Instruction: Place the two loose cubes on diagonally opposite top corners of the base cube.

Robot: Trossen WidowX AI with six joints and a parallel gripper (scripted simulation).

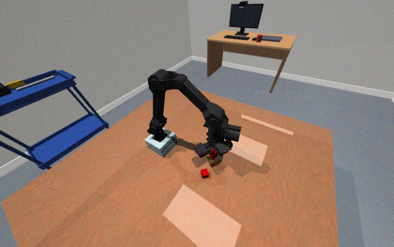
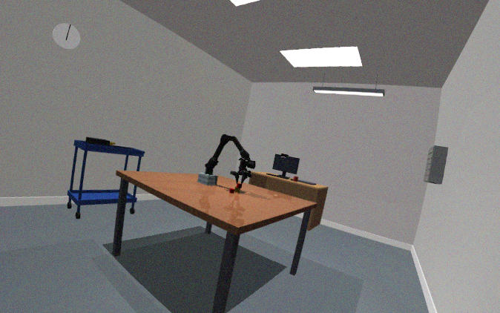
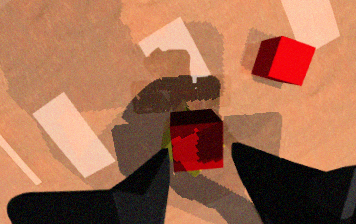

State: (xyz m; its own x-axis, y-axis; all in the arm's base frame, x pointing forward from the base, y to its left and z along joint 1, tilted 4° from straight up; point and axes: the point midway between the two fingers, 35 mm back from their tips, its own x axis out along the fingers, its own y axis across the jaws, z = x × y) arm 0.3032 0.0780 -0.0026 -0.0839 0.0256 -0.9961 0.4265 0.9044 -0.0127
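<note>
The yellow cube lies 5 cm below my gripper tip, 1 cm to the left of it and 1 cm behind it.
</note>
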